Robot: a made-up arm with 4 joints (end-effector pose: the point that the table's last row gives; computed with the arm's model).
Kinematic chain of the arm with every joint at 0, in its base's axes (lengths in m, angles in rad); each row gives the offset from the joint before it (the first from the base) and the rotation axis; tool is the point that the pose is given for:
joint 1: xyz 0 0 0.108 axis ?
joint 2: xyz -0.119 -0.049 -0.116 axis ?
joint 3: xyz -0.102 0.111 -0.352 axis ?
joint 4: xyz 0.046 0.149 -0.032 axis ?
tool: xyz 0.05 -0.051 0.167
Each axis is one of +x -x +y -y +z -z.
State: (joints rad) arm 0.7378 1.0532 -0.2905 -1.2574
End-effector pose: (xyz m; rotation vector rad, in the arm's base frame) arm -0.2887 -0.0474 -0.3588 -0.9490 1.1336 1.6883
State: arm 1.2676 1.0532 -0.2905 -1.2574
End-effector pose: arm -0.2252 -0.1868 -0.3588 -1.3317 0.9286 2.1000
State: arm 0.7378 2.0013 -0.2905 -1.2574
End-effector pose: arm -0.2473 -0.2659 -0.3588 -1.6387 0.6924 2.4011
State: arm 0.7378 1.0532 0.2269 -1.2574
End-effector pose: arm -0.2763 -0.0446 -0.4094 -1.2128 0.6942 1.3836
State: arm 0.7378 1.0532 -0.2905 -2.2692
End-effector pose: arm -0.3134 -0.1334 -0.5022 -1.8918 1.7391 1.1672
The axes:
joint 1: +z
joint 2: +z
joint 3: -x
joint 4: -y

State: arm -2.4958 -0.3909 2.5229 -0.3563
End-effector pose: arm 0.0415 0.0081 -0.5041 0.1908 -2.7226 0.9262
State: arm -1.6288 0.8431 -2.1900 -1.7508
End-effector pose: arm 0.1305 0.1536 -0.2157 1.5758 0.2549 1.2358
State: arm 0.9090 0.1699 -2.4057 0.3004
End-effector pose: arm -0.0113 -0.2018 -0.3997 2.0950 1.0938 0.1608
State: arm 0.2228 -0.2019 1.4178 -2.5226
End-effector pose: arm -0.1036 -0.1429 -0.4869 -0.5640 1.9754 -1.6924
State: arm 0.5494 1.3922 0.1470 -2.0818
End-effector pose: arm -0.2719 -0.1101 -0.5299 -1.9060 1.1867 0.9912
